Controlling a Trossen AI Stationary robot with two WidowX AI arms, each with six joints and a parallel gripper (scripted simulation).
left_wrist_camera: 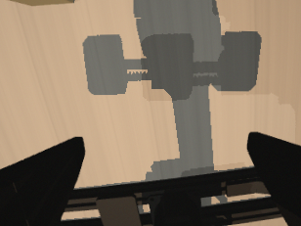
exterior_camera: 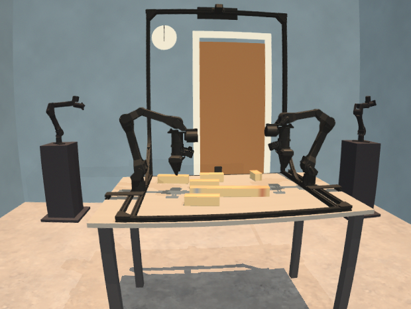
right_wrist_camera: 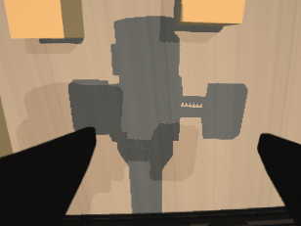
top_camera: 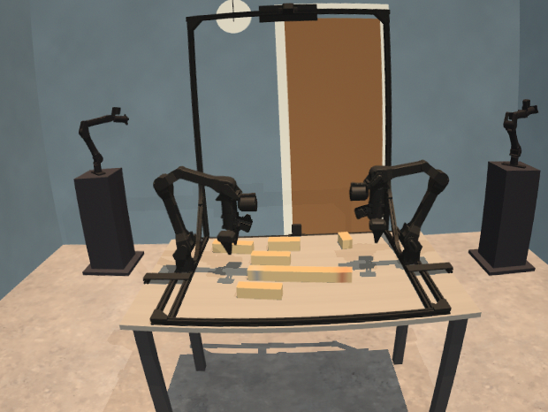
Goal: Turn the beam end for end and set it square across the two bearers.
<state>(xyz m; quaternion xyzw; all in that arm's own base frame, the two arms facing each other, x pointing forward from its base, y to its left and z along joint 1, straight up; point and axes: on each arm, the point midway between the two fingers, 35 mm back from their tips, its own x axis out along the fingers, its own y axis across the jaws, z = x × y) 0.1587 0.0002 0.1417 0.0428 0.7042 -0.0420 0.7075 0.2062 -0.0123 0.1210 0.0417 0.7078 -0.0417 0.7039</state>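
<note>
Right now the beam is 6 cm ahead of my right hand, 25 cm to the left of it and 12 cm below it.
</note>
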